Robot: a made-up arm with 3 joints. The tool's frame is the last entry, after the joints. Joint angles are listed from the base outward. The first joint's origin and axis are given. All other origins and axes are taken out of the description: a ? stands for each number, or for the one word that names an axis. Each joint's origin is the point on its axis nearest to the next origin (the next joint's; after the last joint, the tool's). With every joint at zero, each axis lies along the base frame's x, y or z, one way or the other. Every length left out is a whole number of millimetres.
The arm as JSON. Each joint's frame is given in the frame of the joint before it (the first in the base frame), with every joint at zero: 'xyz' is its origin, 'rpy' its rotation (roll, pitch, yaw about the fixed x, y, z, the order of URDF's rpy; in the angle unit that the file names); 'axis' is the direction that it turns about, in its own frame. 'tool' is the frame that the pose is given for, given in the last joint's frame.
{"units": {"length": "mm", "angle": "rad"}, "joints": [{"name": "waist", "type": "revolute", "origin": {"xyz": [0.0, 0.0, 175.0], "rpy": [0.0, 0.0, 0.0]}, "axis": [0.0, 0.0, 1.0]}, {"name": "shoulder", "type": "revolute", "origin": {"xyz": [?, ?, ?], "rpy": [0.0, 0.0, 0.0]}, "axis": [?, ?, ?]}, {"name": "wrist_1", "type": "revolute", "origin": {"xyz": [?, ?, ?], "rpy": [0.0, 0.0, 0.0]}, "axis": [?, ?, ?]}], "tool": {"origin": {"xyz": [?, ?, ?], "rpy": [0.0, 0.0, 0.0]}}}
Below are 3 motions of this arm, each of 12 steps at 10 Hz.
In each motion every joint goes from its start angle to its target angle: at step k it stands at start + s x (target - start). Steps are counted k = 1, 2, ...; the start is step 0. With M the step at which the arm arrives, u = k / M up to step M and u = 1 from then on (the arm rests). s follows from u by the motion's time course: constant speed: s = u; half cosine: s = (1 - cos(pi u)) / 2; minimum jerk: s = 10 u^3 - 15 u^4 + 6 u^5.
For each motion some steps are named. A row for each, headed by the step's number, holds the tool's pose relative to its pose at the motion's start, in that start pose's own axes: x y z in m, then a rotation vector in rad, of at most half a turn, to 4 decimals.
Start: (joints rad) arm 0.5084 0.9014 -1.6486
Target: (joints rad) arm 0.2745 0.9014 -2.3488
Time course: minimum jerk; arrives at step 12
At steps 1, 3, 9, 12:
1: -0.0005 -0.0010 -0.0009 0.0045 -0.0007 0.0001
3: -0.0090 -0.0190 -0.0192 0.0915 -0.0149 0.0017
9: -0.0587 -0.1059 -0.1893 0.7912 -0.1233 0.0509
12: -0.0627 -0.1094 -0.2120 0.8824 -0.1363 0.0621

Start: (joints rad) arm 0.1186 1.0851 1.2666
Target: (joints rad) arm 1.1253 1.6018 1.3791
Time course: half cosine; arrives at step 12
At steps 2, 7, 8, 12:
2: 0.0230 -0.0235 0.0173 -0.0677 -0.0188 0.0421
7: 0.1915 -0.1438 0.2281 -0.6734 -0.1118 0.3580
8: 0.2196 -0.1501 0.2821 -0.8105 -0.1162 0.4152
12: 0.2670 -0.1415 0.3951 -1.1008 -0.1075 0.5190

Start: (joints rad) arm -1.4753 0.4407 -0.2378
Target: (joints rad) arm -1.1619 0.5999 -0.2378
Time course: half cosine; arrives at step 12
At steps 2, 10, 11, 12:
2: 0.0148 0.0002 0.0067 -0.0091 0.0148 0.0159
10: 0.2055 0.0331 0.0847 -0.1441 0.2033 0.2128
11: 0.2163 0.0367 0.0887 -0.1529 0.2140 0.2237
12: 0.2200 0.0380 0.0900 -0.1560 0.2176 0.2274

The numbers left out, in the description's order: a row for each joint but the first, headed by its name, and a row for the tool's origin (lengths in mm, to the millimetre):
shoulder: xyz -112.0 -522.0 0.0, axis 0.0 1.0 0.0
wrist_1: xyz -1.0 0.0 26.0, axis -1.0 0.0 0.0
tool: xyz 0.0 -188.0 107.0

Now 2 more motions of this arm.
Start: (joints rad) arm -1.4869 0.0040 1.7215
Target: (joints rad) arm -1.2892 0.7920 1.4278
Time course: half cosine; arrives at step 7
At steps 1, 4, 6, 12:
1: 0.0115 -0.0013 -0.0037 0.0143 -0.0153 0.0372
4: 0.1514 0.0074 -0.0300 0.1463 -0.1476 0.4734
6: 0.2357 0.0343 -0.0316 0.1942 -0.1873 0.7458
12: 0.2475 0.0395 -0.0310 0.1989 -0.1903 0.7858

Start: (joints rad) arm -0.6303 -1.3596 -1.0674
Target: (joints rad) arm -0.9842 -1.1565 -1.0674
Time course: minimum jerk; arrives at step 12
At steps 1, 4, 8, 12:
1: -0.0004 0.0011 0.0006 -0.0018 0.0002 -0.0011
4: -0.0147 0.0469 0.0212 -0.0723 0.0056 -0.0456
8: -0.0545 0.1845 0.0604 -0.2681 0.0065 -0.1784
12: -0.0684 0.2363 0.0672 -0.3373 0.0014 -0.2287

